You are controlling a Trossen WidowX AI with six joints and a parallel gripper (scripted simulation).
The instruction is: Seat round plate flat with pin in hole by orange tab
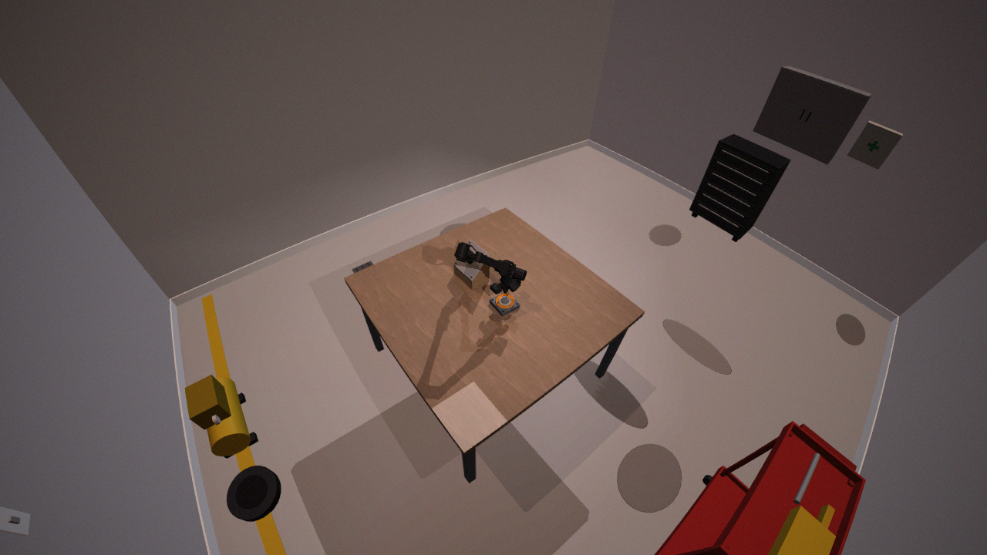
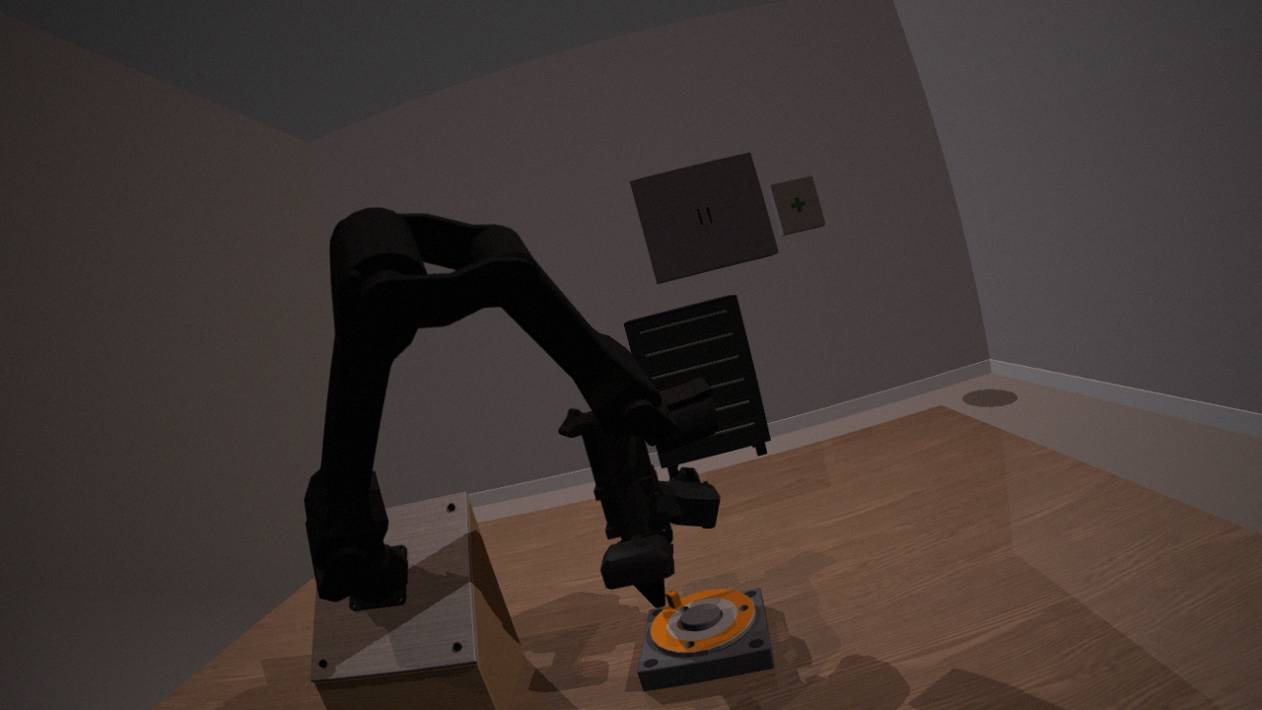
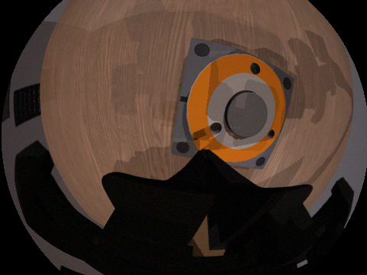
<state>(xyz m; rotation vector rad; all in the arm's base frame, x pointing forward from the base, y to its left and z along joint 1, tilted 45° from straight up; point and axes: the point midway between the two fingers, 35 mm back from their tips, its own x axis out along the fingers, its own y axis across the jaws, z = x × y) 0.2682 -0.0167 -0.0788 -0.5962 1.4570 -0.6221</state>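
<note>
Now: the square grey base 4 cm ahead of my gripper tip, 3 cm to the right of it and 2 cm below it.
</note>
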